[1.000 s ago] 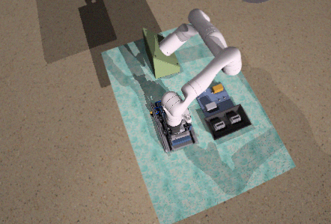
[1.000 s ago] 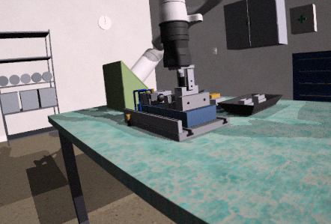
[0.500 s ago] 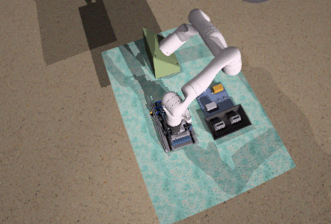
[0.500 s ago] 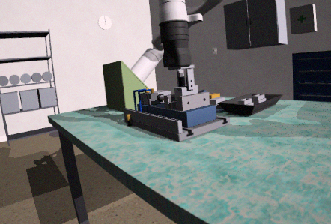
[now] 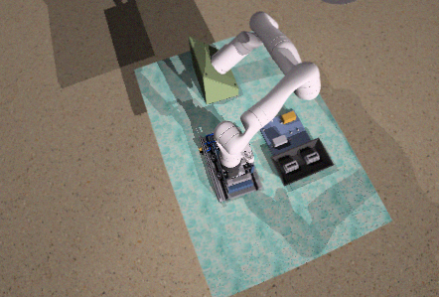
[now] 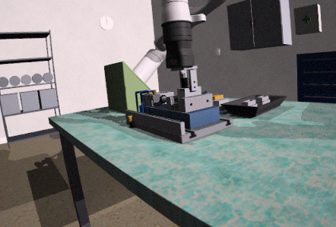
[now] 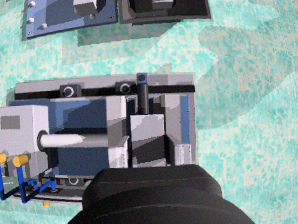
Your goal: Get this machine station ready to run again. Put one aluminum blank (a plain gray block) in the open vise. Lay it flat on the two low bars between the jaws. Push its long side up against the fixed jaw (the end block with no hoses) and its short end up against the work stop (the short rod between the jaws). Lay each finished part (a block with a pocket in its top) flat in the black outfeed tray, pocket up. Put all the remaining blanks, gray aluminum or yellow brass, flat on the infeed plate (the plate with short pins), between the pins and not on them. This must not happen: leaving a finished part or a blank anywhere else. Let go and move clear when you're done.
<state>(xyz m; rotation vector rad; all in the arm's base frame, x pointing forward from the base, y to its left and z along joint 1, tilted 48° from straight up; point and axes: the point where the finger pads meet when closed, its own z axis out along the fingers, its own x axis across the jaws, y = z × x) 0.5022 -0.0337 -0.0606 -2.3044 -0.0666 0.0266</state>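
My gripper is now 3 cm above the gray blank. Round my hand: fixed jaw 5 cm below, 3 cm ahead; blue infeed plate 27 cm to the left, 15 cm behind, 12 cm below; vise 9 cm below, 7 cm behind.
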